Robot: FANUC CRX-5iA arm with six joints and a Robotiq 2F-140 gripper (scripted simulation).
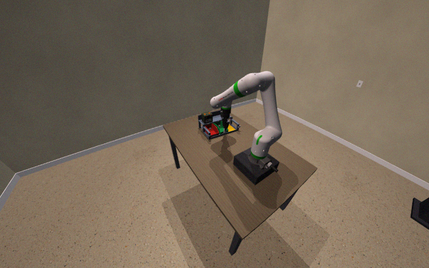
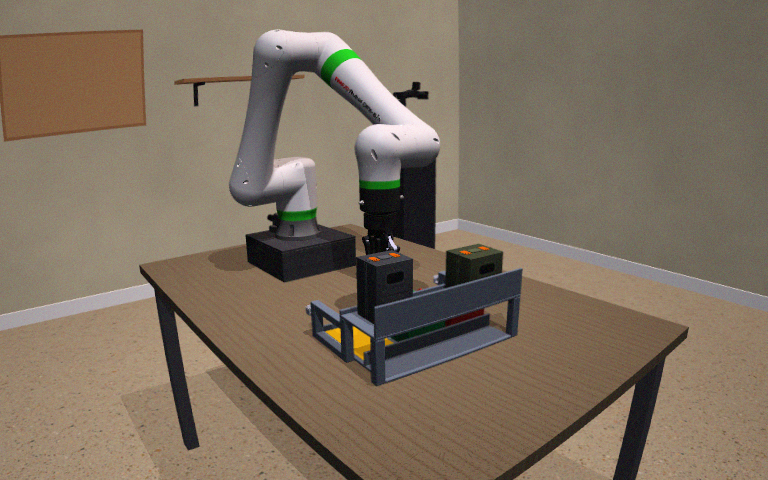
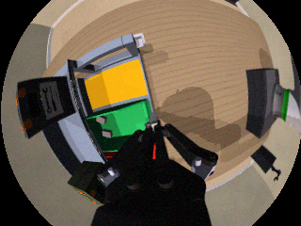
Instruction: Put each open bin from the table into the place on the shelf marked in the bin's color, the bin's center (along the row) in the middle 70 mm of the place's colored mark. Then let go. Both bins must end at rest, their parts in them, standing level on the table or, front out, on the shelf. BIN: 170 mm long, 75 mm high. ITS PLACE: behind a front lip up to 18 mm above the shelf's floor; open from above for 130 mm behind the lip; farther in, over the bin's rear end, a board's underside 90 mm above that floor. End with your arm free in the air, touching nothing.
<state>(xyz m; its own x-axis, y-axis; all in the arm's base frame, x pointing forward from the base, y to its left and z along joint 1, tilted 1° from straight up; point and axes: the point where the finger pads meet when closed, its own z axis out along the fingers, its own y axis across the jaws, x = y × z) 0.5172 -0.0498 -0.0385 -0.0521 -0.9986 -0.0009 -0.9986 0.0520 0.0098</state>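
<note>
Now: hand 100 mm short of the green bin, 20 mm above it and 10 mm to the left of it. Also, from my hand: olive box 200 mm ahead, 110 mm to the left, 90 mm above; then black box 180 mm ahead, 120 mm to the right, 100 mm above; then red bin 110 mm to the left, 100 mm ahead, 20 mm below.
</note>
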